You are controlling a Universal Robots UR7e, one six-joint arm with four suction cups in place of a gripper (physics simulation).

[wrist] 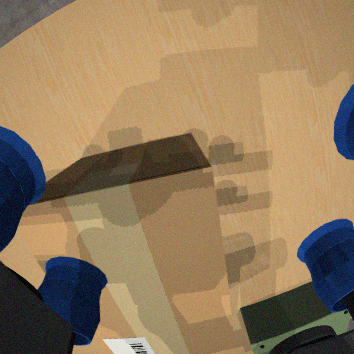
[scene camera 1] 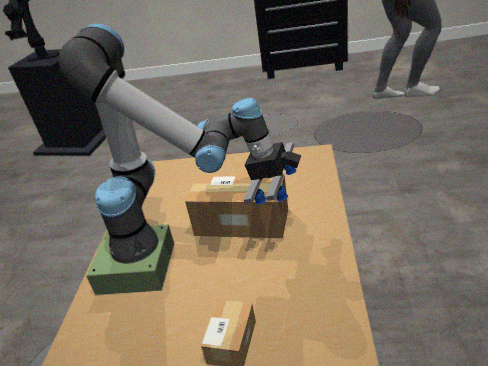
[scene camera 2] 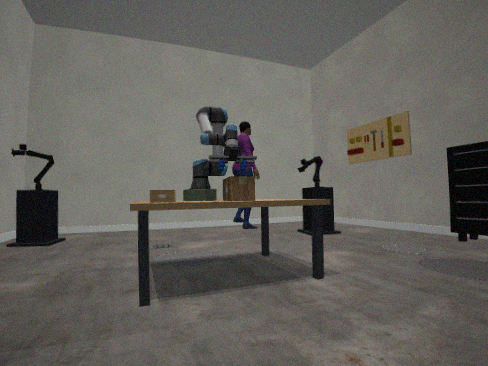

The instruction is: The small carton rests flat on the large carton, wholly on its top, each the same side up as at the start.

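Where they show: end effector, tool point: (wrist: 197, 218) (scene camera 2: 232, 167); arm's base, origin of the base link: (scene camera 1: 134, 246) (scene camera 2: 200, 189).
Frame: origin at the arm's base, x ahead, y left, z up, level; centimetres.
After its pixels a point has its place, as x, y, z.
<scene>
The large carton (scene camera 1: 205, 217) {19.1, 15.6, -0.2} (scene camera 2: 239, 189) {44.4, 21.9, -1.6} (wrist: 185, 240) {39.4, 18.8, 6.6} stands on the table, with tape and a white barcode label on its top. The small carton (scene camera 1: 237, 322) {39.9, -24.1, -1.3} (scene camera 2: 162, 195) {42.3, -24.7, -4.7} lies flat on the table, well apart from the large one, near the bottom of scene camera 1, its taped and labelled top up. It does not show in the wrist view. My gripper (scene camera 1: 272, 185) {44.3, 17.8, 11.9} (scene camera 2: 233, 164) {44.3, 17.8, 11.9} (wrist: 187, 215) {44.3, 17.8, 11.9}, with four blue suction cups, is open and holds nothing. It hangs low over the large carton, with a small gap in scene camera 2, off toward one end of its top.
The arm stands on a green base block (scene camera 1: 125, 284) {0.7, -11.5, -4.9} (scene camera 2: 200, 195) {9.5, -0.6, -4.7} (wrist: 280, 305) {8.7, 3.4, -5.9} on the wooden table (scene camera 1: 310, 300) {56.5, -8.9, -8.6} (scene camera 2: 285, 203) {61.7, 45.4, -10.5}, beside the cartons. A black drawer cabinet (scene camera 1: 302, 40) (scene camera 2: 470, 185) stands on the floor. A person in purple (scene camera 2: 245, 145) stands behind the table.
</scene>
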